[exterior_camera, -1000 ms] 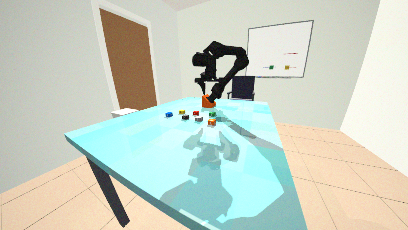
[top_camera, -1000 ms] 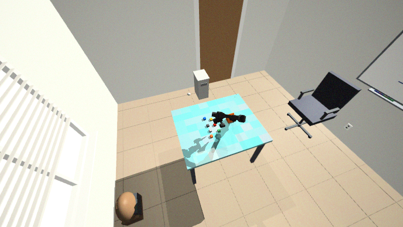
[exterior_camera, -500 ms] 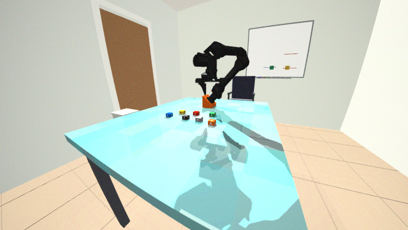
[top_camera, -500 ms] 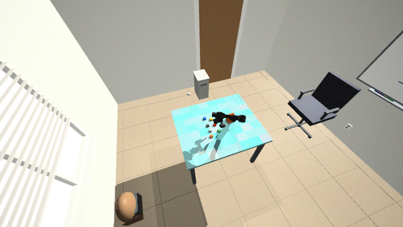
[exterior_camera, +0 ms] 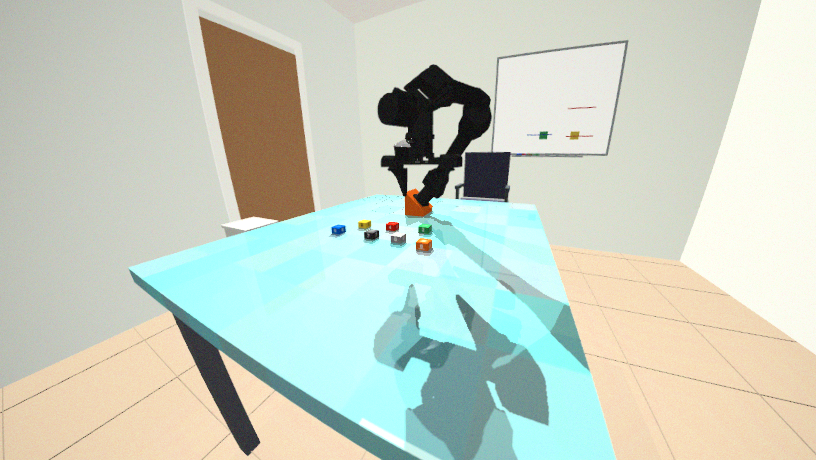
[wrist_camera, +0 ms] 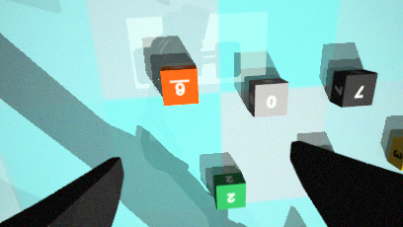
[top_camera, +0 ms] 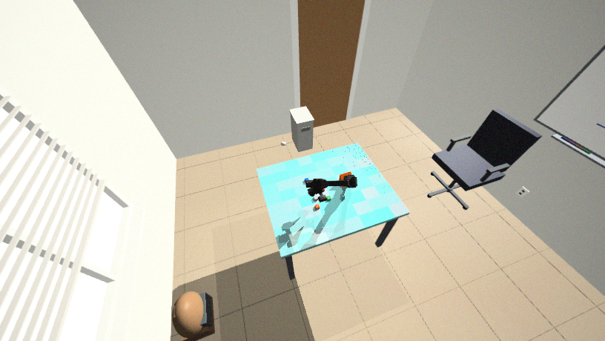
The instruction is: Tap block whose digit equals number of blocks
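Now: the dark grey block 10 mm ahead of my gripper tip, 160 mm to the right of it and 120 mm below it. From my gripper tip the other things lie so: red block 80 mm behind, 150 mm to the right, 120 mm below; then orange block 10 mm ahead, 10 mm to the left, 120 mm below; then green block 110 mm behind, 40 mm to the right, 120 mm below.
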